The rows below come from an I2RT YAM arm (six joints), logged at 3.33 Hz.
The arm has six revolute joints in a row. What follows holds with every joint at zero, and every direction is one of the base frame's. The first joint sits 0.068 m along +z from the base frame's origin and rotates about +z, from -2.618 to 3.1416 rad. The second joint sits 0.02 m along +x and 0.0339 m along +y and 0.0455 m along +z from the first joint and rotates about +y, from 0 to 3.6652 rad. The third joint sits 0.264 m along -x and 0.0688 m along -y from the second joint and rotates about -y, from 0 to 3.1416 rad. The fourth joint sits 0.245 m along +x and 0.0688 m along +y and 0.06 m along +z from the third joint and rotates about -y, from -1.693 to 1.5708 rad. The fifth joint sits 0.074 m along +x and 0.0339 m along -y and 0.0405 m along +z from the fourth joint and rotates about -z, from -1.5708 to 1.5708 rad. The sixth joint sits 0.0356 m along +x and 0.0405 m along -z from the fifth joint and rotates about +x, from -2.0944 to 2.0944 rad. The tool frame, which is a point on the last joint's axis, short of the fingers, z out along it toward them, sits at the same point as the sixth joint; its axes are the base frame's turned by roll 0, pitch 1.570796 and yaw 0 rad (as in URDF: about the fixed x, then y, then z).
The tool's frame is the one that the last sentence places.
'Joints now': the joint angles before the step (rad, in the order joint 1, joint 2, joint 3, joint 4, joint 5, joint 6). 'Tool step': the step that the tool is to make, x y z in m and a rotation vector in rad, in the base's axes. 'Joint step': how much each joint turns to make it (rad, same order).
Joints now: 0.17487, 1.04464, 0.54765, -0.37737, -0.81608, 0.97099
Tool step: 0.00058, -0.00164, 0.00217, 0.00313, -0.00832, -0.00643
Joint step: -0.00920, -0.00458, 0.00457, -0.00153, -0.00306, -0.00152
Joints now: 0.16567, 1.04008, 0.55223, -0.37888, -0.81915, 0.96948
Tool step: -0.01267, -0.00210, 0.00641, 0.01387, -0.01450, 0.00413
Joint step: -0.00153, -0.07967, -0.01375, -0.04595, -0.01225, 0.00461
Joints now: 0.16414, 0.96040, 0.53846, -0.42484, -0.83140, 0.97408
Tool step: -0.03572, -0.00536, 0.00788, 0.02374, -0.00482, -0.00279
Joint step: 0.00151, -0.21166, -0.04292, -0.13961, -0.01384, 0.02753
